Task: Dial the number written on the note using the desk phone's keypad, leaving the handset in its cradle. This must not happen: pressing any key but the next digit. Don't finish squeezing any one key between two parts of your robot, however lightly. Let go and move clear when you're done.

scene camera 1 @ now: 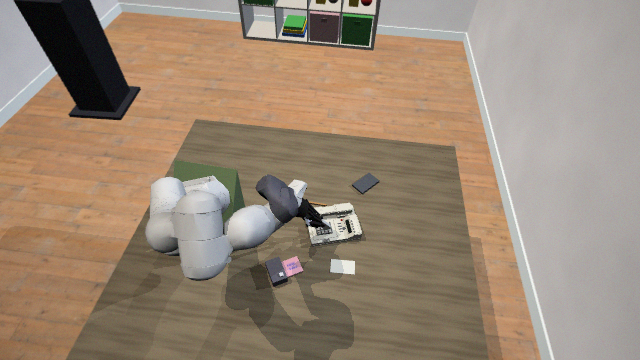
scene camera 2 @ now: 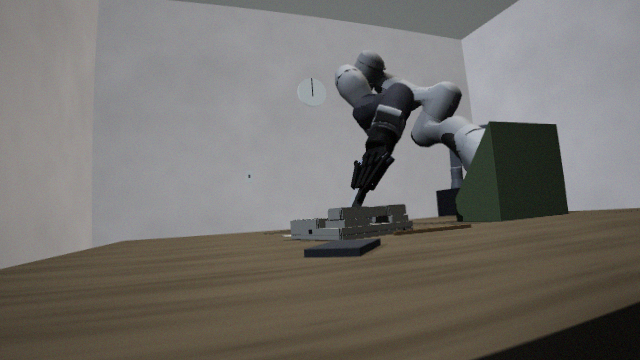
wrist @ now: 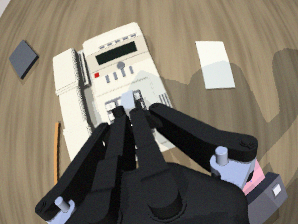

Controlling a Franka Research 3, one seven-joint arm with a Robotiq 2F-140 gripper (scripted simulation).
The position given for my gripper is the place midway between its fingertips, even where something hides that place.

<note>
In view: my gripper (scene camera 2: 351, 214), a handset (scene camera 2: 346, 213) and a white note (wrist: 216, 69).
The handset shows as well in the wrist view (wrist: 69, 76). My gripper shows as well in the wrist view (wrist: 130, 100).
</note>
